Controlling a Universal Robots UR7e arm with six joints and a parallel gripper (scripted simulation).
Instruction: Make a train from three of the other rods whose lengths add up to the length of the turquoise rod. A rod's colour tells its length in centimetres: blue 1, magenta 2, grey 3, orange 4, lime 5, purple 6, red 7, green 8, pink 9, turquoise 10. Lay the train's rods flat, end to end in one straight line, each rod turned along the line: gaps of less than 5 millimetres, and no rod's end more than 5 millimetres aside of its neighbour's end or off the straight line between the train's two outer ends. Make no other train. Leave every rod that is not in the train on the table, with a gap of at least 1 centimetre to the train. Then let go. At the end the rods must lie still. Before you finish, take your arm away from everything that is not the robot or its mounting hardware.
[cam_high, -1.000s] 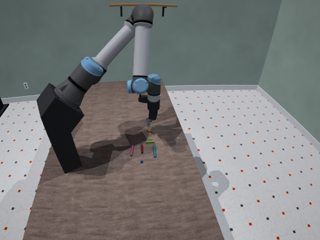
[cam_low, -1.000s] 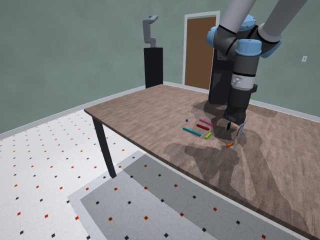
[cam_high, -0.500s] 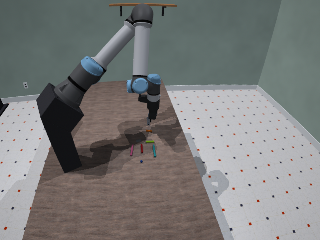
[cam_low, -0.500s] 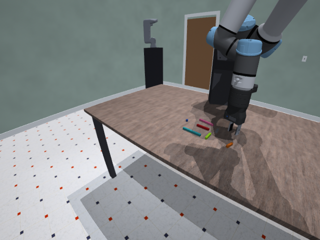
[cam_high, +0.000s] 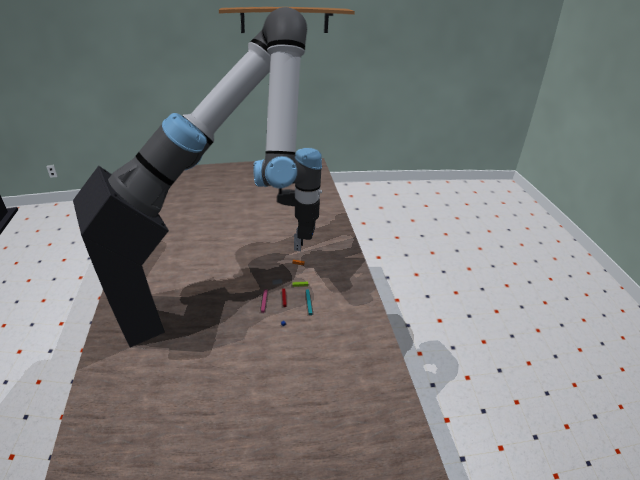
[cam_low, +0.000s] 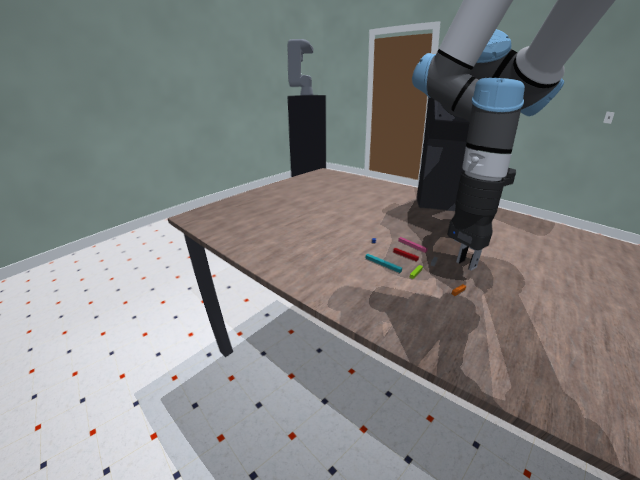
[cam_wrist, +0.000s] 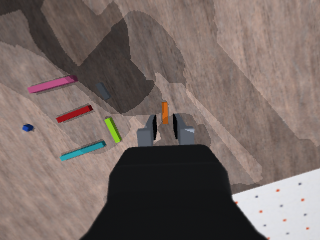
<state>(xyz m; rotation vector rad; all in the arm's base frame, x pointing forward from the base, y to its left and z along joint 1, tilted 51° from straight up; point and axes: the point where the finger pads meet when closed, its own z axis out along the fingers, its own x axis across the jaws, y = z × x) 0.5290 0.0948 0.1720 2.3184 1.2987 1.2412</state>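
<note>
The orange rod lies 8 cm below my hand. From my hand the other things lie so: lime rod: 11 cm to the right, 8 cm below, 1 cm behind; red rod: 16 cm to the right, 8 cm below, 7 cm behind; small grey rod: 8 cm to the right, 8 cm below, 8 cm behind.
</note>
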